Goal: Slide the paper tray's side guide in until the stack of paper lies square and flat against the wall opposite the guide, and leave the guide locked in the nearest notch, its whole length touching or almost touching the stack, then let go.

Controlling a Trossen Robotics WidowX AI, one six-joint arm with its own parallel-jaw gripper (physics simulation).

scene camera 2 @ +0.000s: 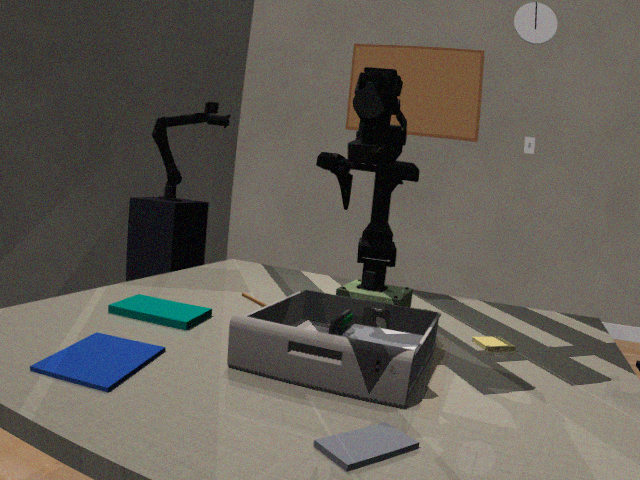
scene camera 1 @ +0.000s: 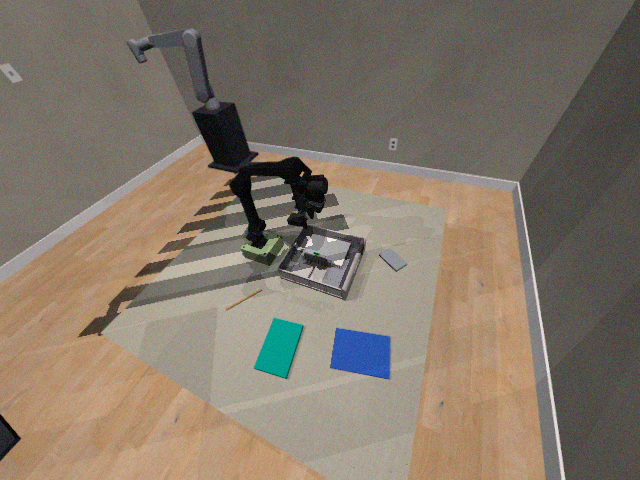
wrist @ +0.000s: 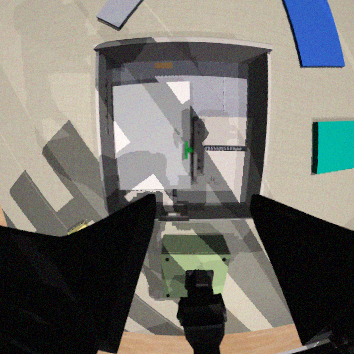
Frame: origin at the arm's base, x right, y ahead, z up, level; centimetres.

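Seen in the pictures: gripper, fingertip midpoint: (scene camera 2: 361, 212) (scene camera 1: 309, 223) (wrist: 203, 201); arm's base, origin of the base link: (scene camera 2: 372, 288) (scene camera 1: 259, 242) (wrist: 198, 279).
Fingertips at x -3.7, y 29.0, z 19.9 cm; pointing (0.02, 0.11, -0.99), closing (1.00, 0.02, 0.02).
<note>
Pixels of each thing's top centre, then the offset from my fingertips to it.
- grey paper tray, middle of its top: (wrist: 182, 131) (scene camera 2: 348, 311) (scene camera 1: 322, 251) dx -1.0, dy +4.3, dz -18.0 cm
- pale paper stack, middle of its top: (scene camera 2: 377, 343) (wrist: 151, 137) (scene camera 1: 326, 248) dx -7.0, dy +3.1, dz -23.3 cm
- dark side guide, middle of its top: (wrist: 190, 150) (scene camera 2: 346, 314) (scene camera 1: 315, 253) dx +0.3, dy +1.1, dz -19.5 cm
- teal block, middle of its top: (scene camera 2: 160, 307) (wrist: 345, 145) (scene camera 1: 279, 345) dx +41.9, dy +4.1, dz -25.8 cm
- blue panel, middle of its top: (scene camera 2: 101, 356) (wrist: 315, 25) (scene camera 1: 361, 351) dx +31.6, dy +33.8, dz -26.8 cm
- grey slab, middle of its top: (scene camera 2: 368, 441) (scene camera 1: 392, 258) dx -15.1, dy +35.0, dz -26.6 cm
- wooden stick, middle of its top: (scene camera 2: 259, 301) (scene camera 1: 243, 299) dx +30.6, dy -22.0, dz -26.9 cm
- yellow pad, middle of its top: (scene camera 2: 494, 341) dx -28.0, dy -24.0, dz -26.5 cm
The grey paper tray (scene camera 1: 310, 283) (scene camera 2: 268, 346) (wrist: 265, 125) stands in front of the arm's base. The pale paper stack (scene camera 1: 340, 249) (wrist: 150, 125) lies flat in it, its far edge along or very near the left wall in the wrist view; a hairline gap there cannot be judged. The dark side guide (scene camera 1: 316, 259) (scene camera 2: 338, 322) (wrist: 194, 145), with a green latch, stands upright, parallel to the stack's right edge, touching or almost touching it. The notch engagement is too small to see. My gripper (scene camera 2: 368, 204) (wrist: 203, 201) is open and empty, raised above the tray and clear of the guide.
A teal block (scene camera 1: 279, 347) (scene camera 2: 160, 311) (wrist: 334, 147) and a blue panel (scene camera 1: 360, 353) (scene camera 2: 98, 360) (wrist: 317, 32) lie beside the tray. A grey slab (scene camera 1: 393, 259) (scene camera 2: 367, 445) (wrist: 120, 11), a wooden stick (scene camera 1: 244, 299) and a yellow pad (scene camera 2: 493, 343) also lie around it.
</note>
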